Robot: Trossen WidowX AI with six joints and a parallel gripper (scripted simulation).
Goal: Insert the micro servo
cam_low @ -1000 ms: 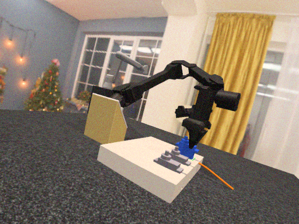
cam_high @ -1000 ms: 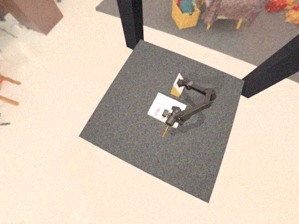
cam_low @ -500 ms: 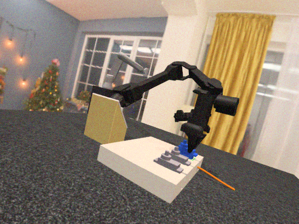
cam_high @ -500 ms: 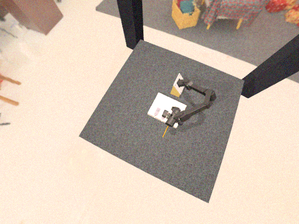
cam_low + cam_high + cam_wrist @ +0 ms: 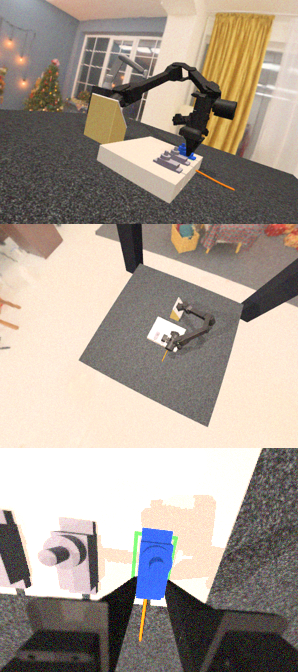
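Right now my gripper tip is 12 cm past the white deck, 8 cm to the left of it and 3 cm above it.
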